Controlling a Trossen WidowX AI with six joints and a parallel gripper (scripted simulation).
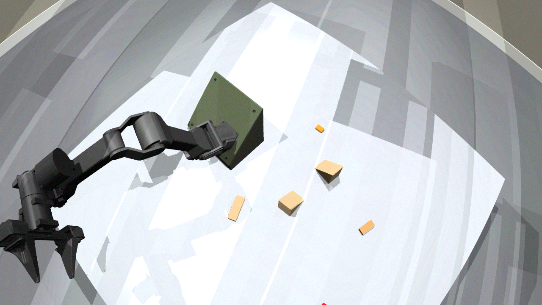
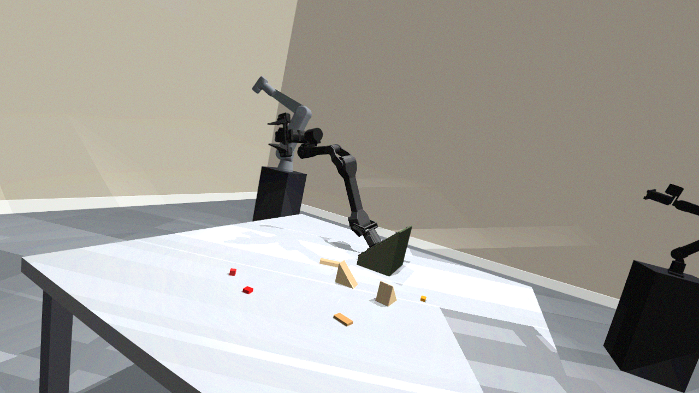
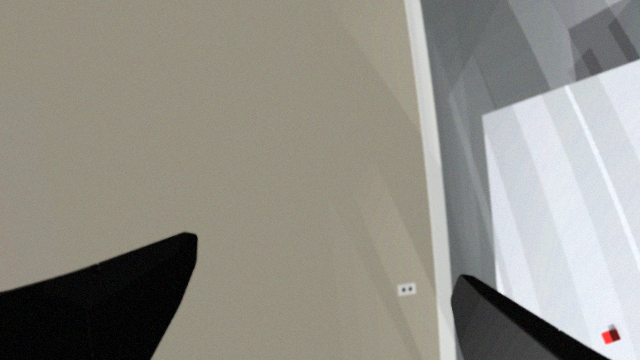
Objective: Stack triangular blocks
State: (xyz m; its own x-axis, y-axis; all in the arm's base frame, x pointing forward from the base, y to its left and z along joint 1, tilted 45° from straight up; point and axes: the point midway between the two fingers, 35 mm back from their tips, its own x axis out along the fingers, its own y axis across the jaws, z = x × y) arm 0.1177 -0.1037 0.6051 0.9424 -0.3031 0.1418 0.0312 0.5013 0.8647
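My gripper tip is now 760 mm to the right of the cube, 430 mm above it and 10 mm short of it. From my gripper tip the other things lie so: thin plank 430 mm below, 400 mm to the left.
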